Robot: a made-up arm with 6 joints.
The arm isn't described. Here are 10 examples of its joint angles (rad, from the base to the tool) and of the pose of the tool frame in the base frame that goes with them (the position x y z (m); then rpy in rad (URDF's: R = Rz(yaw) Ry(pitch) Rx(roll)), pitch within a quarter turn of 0, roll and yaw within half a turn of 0).
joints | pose
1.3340 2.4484 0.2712 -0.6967 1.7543 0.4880 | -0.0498 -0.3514 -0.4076 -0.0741 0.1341 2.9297
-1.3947 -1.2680 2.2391 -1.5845 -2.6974 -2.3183 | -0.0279 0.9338 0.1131 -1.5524 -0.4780 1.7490
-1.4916 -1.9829 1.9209 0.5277 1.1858 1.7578 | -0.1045 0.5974 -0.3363 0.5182 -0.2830 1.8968
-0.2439 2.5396 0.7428 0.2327 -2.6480 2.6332 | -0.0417 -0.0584 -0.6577 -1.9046 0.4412 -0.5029
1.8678 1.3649 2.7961 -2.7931 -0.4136 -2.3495 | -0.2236 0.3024 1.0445 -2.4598 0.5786 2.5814
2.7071 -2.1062 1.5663 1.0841 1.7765 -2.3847 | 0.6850 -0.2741 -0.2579 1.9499 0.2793 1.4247
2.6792 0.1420 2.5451 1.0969 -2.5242 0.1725 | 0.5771 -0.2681 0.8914 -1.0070 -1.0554 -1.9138
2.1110 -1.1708 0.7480 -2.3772 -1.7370 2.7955 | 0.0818 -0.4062 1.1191 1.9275 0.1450 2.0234
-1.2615 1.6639 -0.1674 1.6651 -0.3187 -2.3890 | 0.1581 -0.1071 -0.4633 0.8129 -0.3071 -0.7458
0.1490 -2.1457 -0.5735 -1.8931 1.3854 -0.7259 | -0.0568 0.1411 0.8888 1.7426 0.9978 2.6059
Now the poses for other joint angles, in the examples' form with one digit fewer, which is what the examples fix.
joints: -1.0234 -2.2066 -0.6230 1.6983 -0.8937 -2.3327
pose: -0.017 0.254 0.895 -2.973 0.183 1.285
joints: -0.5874 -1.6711 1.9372 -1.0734 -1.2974 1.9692
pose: -0.754 0.493 -0.021 -3.121 -0.217 -0.896
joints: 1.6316 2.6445 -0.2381 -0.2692 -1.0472 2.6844
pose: 0.120 -0.615 -0.108 -1.910 -0.150 1.084
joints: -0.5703 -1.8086 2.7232 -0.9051 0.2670 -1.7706
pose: -0.270 0.207 -0.473 0.997 -0.859 -2.110
